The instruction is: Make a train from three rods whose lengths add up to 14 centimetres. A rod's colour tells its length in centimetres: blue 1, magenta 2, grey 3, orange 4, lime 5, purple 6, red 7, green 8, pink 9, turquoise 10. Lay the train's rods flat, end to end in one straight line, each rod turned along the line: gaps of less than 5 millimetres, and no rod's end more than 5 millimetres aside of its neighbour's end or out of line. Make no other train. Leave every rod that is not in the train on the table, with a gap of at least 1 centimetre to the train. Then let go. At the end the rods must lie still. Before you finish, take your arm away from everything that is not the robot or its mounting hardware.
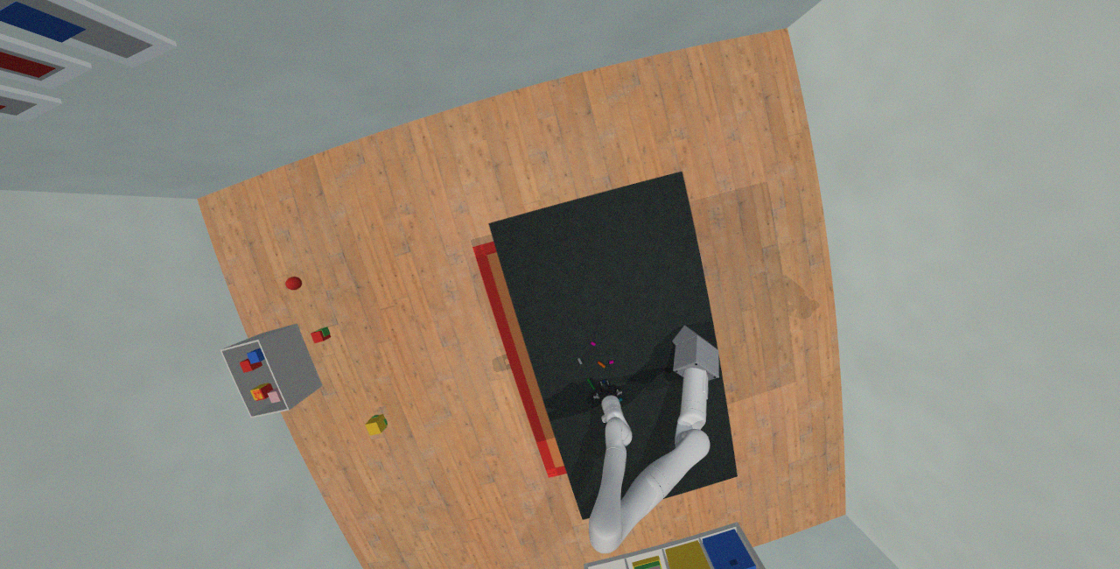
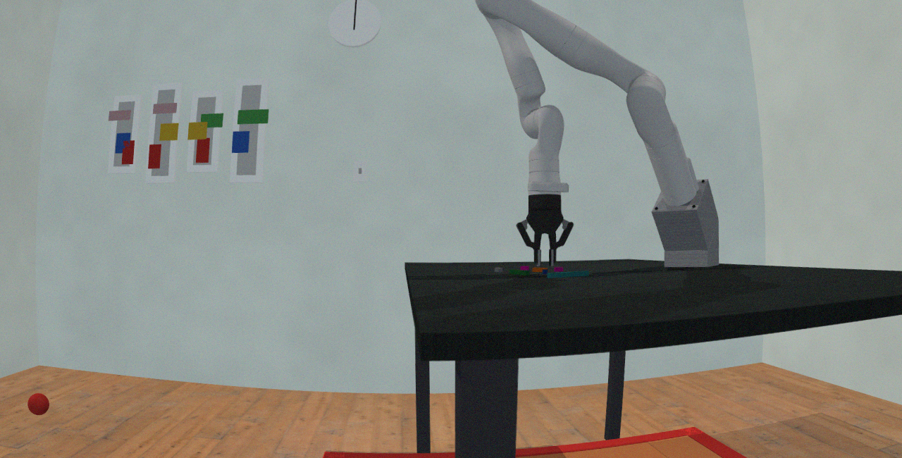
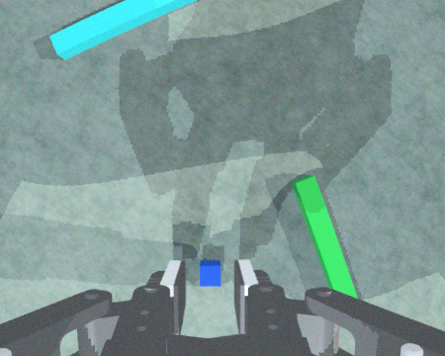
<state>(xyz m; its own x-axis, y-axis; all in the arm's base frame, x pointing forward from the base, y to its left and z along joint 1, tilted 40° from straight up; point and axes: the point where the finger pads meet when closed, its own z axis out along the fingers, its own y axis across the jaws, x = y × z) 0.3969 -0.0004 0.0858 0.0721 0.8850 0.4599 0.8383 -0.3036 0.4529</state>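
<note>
Right now the small blue rod is 3 cm below my hand. Round my hand: green rod 6 cm ahead, 3 cm below; then turquoise rod 2 cm behind, 13 cm to the left, 3 cm below; then orange rod 1 cm behind, 9 cm to the right, 3 cm below.
</note>
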